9 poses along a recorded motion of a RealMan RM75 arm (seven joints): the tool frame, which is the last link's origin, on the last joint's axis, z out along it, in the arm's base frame.
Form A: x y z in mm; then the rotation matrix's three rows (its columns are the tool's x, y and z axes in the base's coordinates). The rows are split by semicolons.
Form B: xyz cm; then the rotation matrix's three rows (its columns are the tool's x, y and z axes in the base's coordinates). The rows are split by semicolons. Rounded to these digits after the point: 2 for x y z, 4 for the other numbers.
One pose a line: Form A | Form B
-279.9 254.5 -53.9; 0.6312 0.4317 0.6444; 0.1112 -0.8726 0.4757; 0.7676 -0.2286 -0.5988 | -27.99 25.45 -5.39; 0.6312 0.4317 0.6444; 0.1112 -0.8726 0.4757; 0.7676 -0.2286 -0.5988
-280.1 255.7 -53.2; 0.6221 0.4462 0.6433; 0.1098 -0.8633 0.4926; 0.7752 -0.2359 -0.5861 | -28.01 25.57 -5.32; 0.6221 0.4462 0.6433; 0.1098 -0.8633 0.4926; 0.7752 -0.2359 -0.5861
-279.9 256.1 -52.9; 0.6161 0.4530 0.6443; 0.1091 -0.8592 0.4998; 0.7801 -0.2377 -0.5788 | -27.99 25.61 -5.29; 0.6161 0.4530 0.6443; 0.1091 -0.8592 0.4998; 0.7801 -0.2377 -0.5788
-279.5 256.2 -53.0; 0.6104 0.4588 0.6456; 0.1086 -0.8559 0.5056; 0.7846 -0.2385 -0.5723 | -27.95 25.62 -5.30; 0.6104 0.4588 0.6456; 0.1086 -0.8559 0.5056; 0.7846 -0.2385 -0.5723
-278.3 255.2 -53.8; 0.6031 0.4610 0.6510; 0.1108 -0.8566 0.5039; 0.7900 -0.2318 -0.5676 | -27.83 25.52 -5.38; 0.6031 0.4610 0.6510; 0.1108 -0.8566 0.5039; 0.7900 -0.2318 -0.5676
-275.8 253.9 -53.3; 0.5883 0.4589 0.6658; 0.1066 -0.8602 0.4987; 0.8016 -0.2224 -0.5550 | -27.58 25.39 -5.33; 0.5883 0.4589 0.6658; 0.1066 -0.8602 0.4987; 0.8016 -0.2224 -0.5550
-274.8 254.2 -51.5; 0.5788 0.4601 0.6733; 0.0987 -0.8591 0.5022; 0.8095 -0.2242 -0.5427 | -27.48 25.42 -5.15; 0.5788 0.4601 0.6733; 0.0987 -0.8591 0.5022; 0.8095 -0.2242 -0.5427
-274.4 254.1 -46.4; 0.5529 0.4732 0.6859; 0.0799 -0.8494 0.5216; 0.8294 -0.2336 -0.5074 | -27.44 25.41 -4.64; 0.5529 0.4732 0.6859; 0.0799 -0.8494 0.5216; 0.8294 -0.2336 -0.5074
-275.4 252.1 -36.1; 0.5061 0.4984 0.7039; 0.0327 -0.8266 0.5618; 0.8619 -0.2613 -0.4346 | -27.54 25.21 -3.61; 0.5061 0.4984 0.7039; 0.0327 -0.8266 0.5618; 0.8619 -0.2613 -0.4346
